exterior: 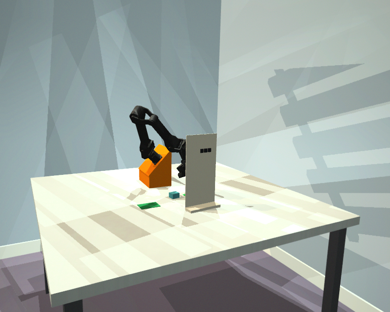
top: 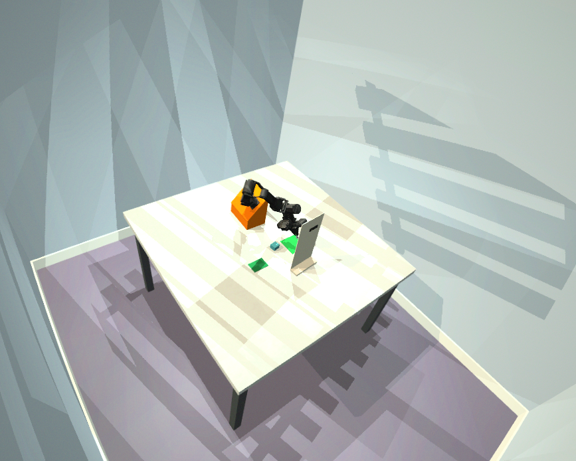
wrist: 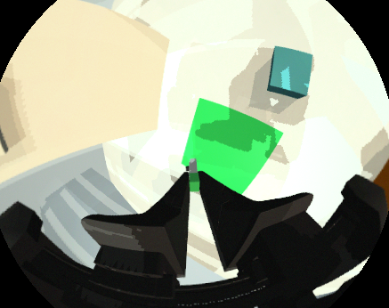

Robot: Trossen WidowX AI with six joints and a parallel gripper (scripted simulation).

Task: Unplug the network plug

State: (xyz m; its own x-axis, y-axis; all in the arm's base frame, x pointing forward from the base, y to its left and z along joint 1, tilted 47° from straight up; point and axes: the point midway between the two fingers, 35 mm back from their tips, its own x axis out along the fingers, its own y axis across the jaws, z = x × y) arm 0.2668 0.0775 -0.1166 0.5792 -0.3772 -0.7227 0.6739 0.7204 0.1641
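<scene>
Right now the green marked square is 1 cm behind my gripper tip and 7 cm below it. The rest, counted from my gripper tip: upright panel 15 cm ahead, 4 cm to the right, 9 cm above; network plug right at my gripper tip.
</scene>
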